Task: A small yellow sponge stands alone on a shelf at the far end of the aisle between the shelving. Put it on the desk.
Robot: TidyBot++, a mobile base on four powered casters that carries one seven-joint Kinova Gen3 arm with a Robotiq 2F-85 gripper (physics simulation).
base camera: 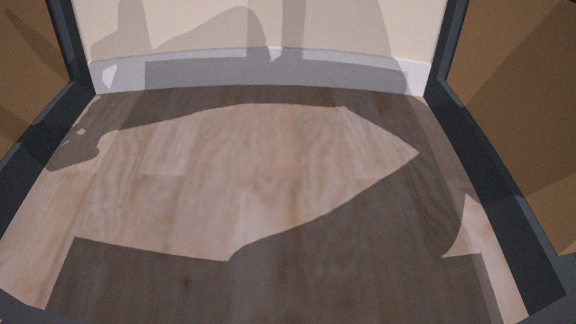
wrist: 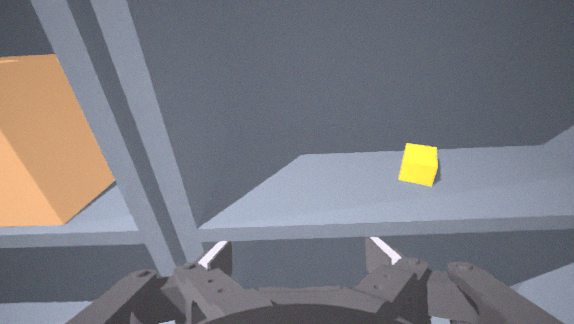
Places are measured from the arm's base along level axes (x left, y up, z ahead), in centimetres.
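Where they show: gripper, fingertip midpoint: (wrist: 298, 254).
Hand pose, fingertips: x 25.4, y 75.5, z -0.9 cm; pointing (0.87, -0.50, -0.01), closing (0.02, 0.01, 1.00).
After its pixels a point has its place.
The small yellow sponge (wrist: 419, 165) @(y 63.6, x 56.7, z 23.7 cm) stands on the grey shelf (wrist: 300, 200) @(y 59.4, x 51.3, z -0.5 cm), right of the middle in the wrist view, towards the back of the board. My gripper (wrist: 298, 254) @(y 75.5, x 25.4, z -0.8 cm) is open and empty, at the bottom of the wrist view. In that picture its fingers are below the shelf's front edge, and the sponge is up and to the right of them, apart from the right finger. The sponge does not show in the base camera view. The desk does not show in either view.
In the wrist view, grey uprights (wrist: 150, 125) @(y 78.1, x 43.9, z -20.2 cm) stand left of the sponge's bay, with an orange box (wrist: 55, 145) @(y 72.5, x 51.1, z -43.8 cm) beyond them. In the base view, dark shelf frames (base camera: 480, 170) @(y -36.0, x -35.2, z 43.4 cm) (base camera: 50, 125) @(y -34.7, x 46.6, z 49.7 cm) with brown panels flank the wood floor (base camera: 225, 175) @(y -39.7, x 7.7, z 43.9 cm), and a wall with a white skirting (base camera: 420, 77) @(y -34.4, x -32.0, z 72.3 cm) closes the far end.
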